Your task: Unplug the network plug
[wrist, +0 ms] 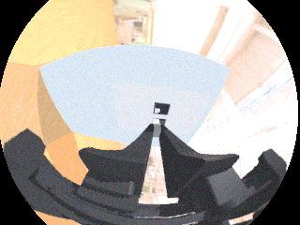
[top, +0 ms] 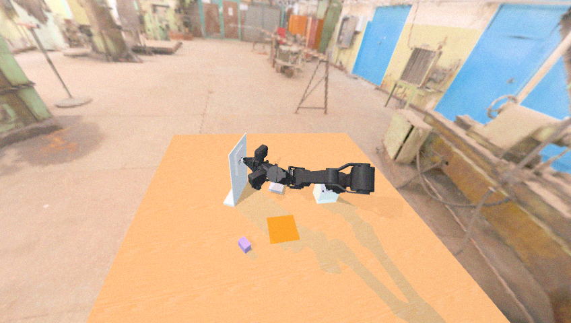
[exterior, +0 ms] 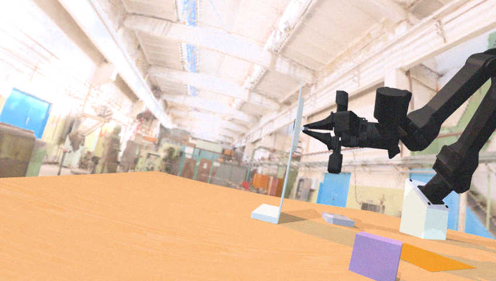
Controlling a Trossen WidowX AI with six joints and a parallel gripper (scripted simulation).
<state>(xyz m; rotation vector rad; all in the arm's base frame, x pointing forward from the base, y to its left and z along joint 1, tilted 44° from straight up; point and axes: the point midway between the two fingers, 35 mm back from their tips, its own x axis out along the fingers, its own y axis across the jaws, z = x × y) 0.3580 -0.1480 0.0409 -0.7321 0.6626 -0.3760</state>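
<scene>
The marked square is 22 cm to the left of my gripper tip, 21 cm below it and 13 cm behind it. From my gripper tip the other things lie so: flat grey block: 21 cm below, 17 cm behind, 3 cm to the right; then network plug: right at my gripper tip; then upright panel: 8 cm below, 3 cm ahead, 1 cm to the right.
</scene>
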